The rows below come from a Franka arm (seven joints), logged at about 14 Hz.
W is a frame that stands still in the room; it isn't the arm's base.
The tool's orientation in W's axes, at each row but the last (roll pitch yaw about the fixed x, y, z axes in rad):
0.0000 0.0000 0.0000
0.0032 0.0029 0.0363
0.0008 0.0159 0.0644
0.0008 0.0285 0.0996
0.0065 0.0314 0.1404
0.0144 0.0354 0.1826
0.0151 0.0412 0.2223
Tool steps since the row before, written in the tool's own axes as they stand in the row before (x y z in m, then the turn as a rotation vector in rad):
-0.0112 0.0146 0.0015 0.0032 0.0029 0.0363
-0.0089 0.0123 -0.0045 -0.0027 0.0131 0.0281
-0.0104 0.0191 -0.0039 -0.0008 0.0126 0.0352
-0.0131 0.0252 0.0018 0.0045 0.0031 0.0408
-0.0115 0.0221 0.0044 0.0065 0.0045 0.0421
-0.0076 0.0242 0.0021 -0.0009 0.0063 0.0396
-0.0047 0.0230 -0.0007 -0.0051 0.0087 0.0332
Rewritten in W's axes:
-0.0112 0.0146 0.0015 0.0032 0.0029 0.0363
-0.0094 0.0120 -0.0044 -0.0031 0.0129 0.0281
-0.0117 0.0184 -0.0037 -0.0010 0.0125 0.0352
-0.0155 0.0238 0.0022 0.0053 0.0036 0.0407
-0.0143 0.0203 0.0049 0.0072 0.0053 0.0419
-0.0118 0.0224 0.0027 -0.0005 0.0057 0.0397
-0.0097 0.0214 -0.0002 -0.0054 0.0072 0.0335

